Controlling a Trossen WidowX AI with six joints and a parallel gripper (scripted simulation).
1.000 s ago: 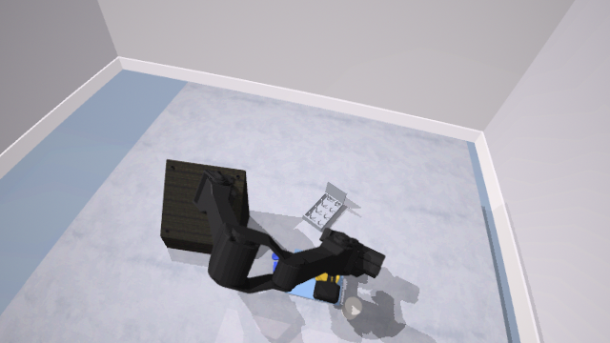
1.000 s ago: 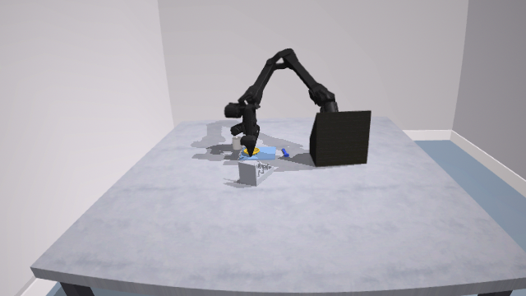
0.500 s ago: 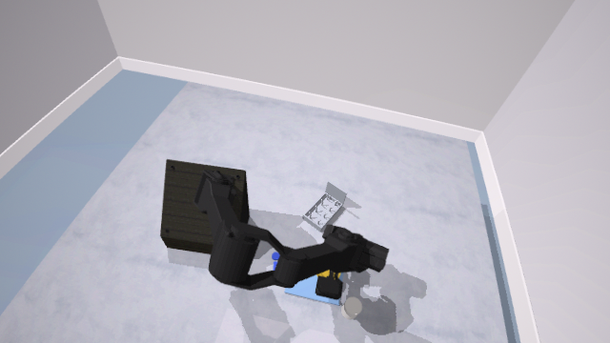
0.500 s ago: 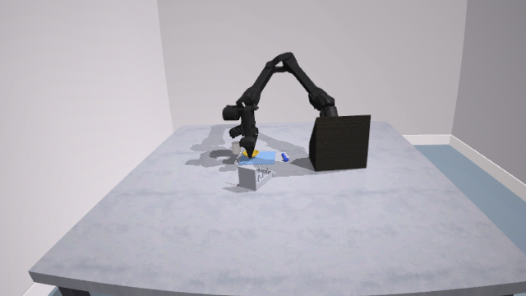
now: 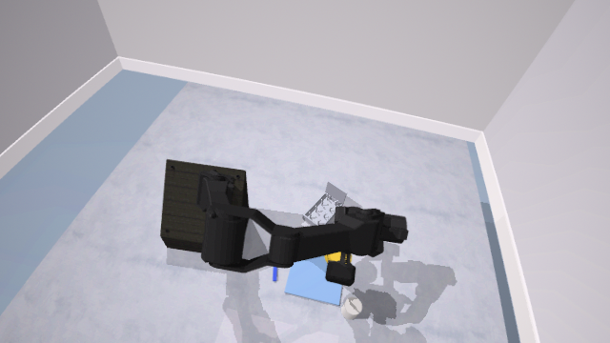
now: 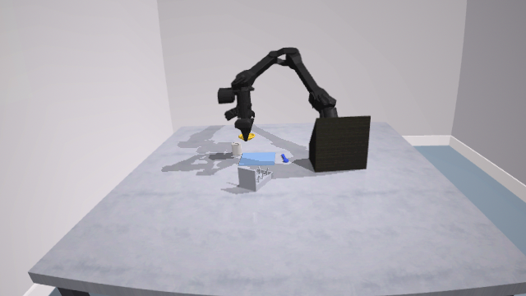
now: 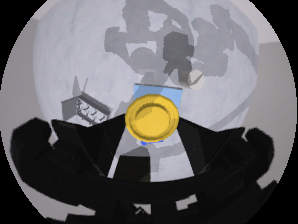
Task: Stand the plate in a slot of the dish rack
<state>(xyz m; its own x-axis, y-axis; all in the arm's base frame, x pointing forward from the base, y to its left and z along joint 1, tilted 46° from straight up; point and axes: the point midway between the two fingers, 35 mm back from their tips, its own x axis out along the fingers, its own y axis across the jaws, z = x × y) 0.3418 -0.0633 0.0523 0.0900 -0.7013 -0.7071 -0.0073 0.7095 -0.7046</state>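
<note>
Right now my gripper tip is 19 cm to the right of the dish rack, 8 cm above it and 5 cm past it. Round my gripper tip: blue utensil 16 cm behind, 10 cm below, 1 cm to the right; then white cup 9 cm to the right, 8 cm below, 7 cm ahead; then yellow plate 1 cm above.
</note>
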